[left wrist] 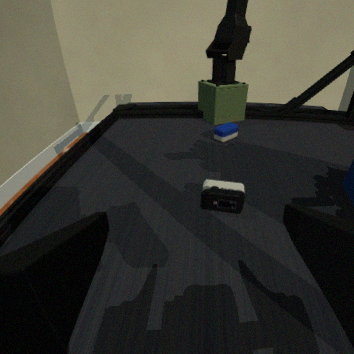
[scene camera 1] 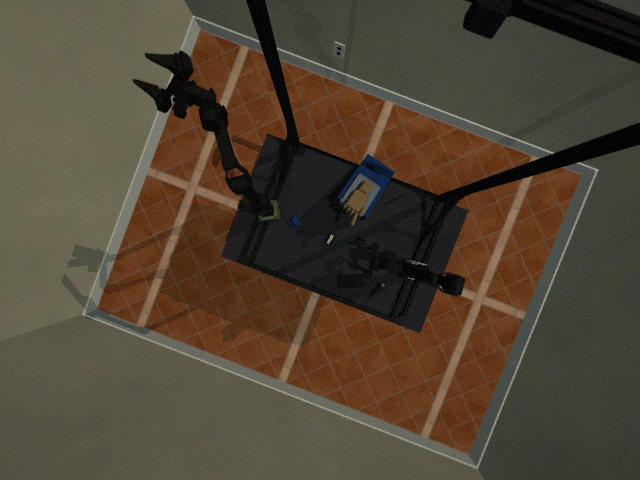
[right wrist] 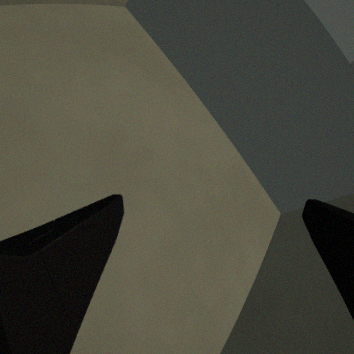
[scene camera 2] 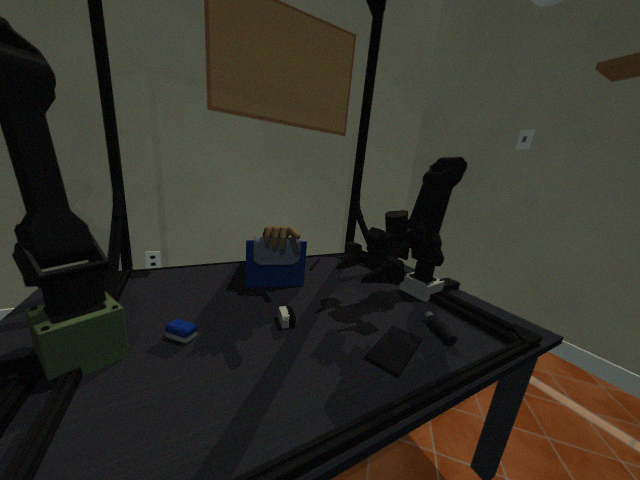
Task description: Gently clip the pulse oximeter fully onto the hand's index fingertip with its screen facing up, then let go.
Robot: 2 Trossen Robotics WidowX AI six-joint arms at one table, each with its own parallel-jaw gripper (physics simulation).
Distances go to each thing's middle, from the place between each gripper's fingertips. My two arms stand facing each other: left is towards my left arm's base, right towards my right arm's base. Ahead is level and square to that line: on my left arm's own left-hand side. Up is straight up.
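Pulse oximeter [left wrist: 228, 196]: my left gripper is 11 cm above it, 3 cm past it and 15 cm to the left of it. Blue wedge stand [scene camera 2: 257, 275]: 8 cm below my left hand, 37 cm behind it, 8 cm to the right of it. Going by their middles, the pulse oximeter is the nearest to my left gripper of the things named here.
Counted from my right hand: pulse oximeter 72 cm below, 23 cm ahead, 68 cm to the left; blue wedge stand 70 cm below, 11 cm behind, 74 cm to the left. Going by its middle, the pulse oximeter is nearer to my left gripper than to my right hand.
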